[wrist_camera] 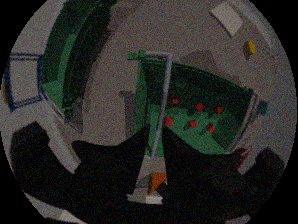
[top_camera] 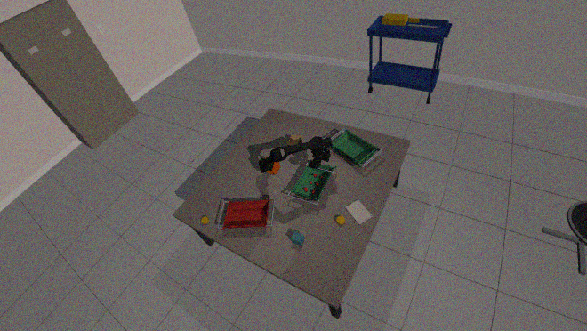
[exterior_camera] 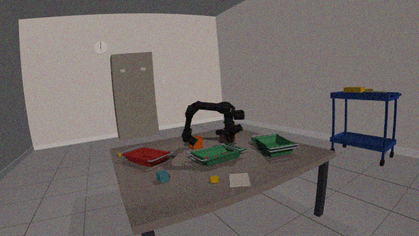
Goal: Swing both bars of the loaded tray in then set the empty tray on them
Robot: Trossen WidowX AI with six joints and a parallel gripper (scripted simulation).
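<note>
The red tray is 23 cm behind my gripper tip, 53 cm to the right of it and 4 cm below it. From my gripper tip the other things lie so: white card (37 cm ahead, 17 cm to the right, 9 cm below); teal block (14 cm ahead, 51 cm to the right, 7 cm below); tan box (33 cm behind, 17 cm to the left, 6 cm below).
</note>
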